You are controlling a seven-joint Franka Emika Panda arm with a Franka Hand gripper.
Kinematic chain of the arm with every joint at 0, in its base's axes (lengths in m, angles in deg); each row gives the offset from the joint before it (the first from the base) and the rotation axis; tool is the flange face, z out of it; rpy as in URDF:
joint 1: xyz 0 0 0.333 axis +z
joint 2: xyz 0 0 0 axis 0.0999 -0.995 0
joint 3: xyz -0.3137 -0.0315 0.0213 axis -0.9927 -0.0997 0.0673
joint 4: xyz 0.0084 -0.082 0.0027 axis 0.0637 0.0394 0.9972
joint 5: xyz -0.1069 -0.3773 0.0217 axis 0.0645 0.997 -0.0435
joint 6: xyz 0 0 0 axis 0.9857 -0.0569 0.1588
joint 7: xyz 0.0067 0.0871 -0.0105 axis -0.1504 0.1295 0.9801
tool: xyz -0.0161 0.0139 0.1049 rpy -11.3 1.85 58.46
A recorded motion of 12 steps. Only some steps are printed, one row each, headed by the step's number.
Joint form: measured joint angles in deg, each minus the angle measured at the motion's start. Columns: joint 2, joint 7, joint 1, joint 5, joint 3, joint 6, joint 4.
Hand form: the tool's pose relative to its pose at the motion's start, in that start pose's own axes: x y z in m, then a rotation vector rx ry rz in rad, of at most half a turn. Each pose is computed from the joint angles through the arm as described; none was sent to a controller.
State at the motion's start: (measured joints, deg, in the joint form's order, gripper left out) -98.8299 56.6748 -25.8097 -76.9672 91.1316 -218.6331 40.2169
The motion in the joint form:
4: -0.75 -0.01 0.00 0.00 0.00 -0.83 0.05
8: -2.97 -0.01 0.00 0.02 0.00 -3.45 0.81
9: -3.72 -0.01 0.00 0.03 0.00 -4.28 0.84
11: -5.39 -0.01 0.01 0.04 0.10 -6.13 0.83
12: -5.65 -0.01 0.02 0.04 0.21 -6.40 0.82
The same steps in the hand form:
4: 0.0009 -0.0005 0.0066 0.0009 0.0001 -0.0001
8: 0.0002 -0.0001 0.0303 -0.0004 -0.0063 -0.0001
9: 0.0008 -0.0004 0.0368 0.0006 -0.0058 -0.0001
11: 0.0018 -0.0022 0.0506 0.0040 -0.0038 -0.0018
12: 0.0015 -0.0034 0.0527 0.0049 -0.0039 -0.0037

